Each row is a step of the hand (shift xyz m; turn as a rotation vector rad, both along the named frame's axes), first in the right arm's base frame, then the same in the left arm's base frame.
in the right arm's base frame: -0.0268 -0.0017 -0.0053 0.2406 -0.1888 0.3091
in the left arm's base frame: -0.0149 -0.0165 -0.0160 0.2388 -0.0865 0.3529
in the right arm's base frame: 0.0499 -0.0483 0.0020 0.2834 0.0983 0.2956
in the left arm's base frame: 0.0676 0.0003 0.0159 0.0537 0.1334 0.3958
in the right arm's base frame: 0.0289 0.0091 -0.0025 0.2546 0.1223 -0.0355
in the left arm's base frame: 0.0121 0.0257 0.0108 0.0773 0.2594 0.0883
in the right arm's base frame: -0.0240 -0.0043 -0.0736 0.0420 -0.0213 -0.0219
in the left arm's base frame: 0.0012 0.0103 -0.0768 0.0467 0.0221 -0.0053
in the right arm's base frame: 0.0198 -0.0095 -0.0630 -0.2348 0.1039 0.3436
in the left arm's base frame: 0.0312 0.0313 -0.0500 -0.2898 -0.2196 0.2276
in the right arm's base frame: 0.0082 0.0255 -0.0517 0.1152 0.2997 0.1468
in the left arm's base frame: -0.0045 0.0421 -0.0400 -0.1774 0.2127 0.2189
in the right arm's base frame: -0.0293 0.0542 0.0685 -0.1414 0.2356 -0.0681
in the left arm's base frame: -0.0717 -0.0106 0.0569 -0.2542 0.0876 -0.0886
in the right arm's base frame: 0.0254 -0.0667 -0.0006 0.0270 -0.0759 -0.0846
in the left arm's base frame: 0.0662 -0.0266 0.0011 0.0894 0.0013 -0.0752
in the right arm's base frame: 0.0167 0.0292 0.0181 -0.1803 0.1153 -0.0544
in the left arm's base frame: -0.0145 0.0228 0.0270 -0.1915 -0.0214 -0.1079
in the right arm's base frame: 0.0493 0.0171 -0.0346 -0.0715 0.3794 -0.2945
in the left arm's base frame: 0.0249 0.0568 -0.0088 -0.2762 0.3150 -0.2456
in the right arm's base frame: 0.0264 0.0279 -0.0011 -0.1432 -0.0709 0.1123
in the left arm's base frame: -0.0038 0.0358 0.0135 -0.0586 -0.1833 0.0334
